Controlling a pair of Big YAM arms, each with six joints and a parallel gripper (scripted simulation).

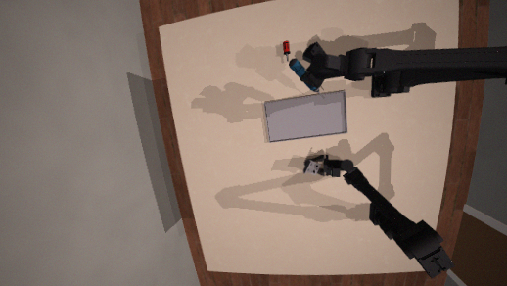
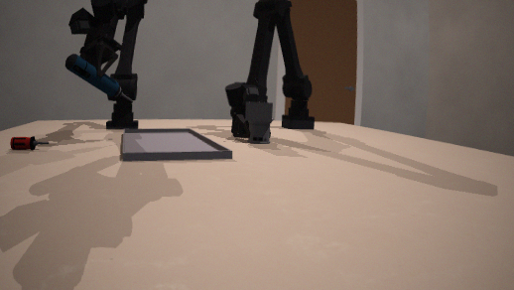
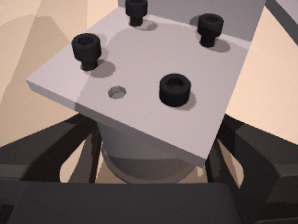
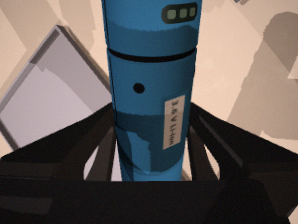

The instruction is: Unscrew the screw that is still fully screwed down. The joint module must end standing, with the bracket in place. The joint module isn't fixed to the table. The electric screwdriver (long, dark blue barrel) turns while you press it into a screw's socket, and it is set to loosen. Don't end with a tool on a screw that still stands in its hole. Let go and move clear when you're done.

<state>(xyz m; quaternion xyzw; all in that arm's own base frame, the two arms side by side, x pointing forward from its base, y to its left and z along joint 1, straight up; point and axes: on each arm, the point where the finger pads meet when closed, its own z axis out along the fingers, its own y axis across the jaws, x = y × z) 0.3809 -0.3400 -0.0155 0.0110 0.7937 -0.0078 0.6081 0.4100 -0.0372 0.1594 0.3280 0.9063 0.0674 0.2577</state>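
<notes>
The grey joint module is 1 cm above my left hand. The rest, counted from my left hand: grey bracket (5 cm above); then screwdriver bit (36 cm to the right, 9 cm above, 6 cm behind); then shallow grey tray (26 cm to the right, 2 cm below, 1 cm ahead).
</notes>
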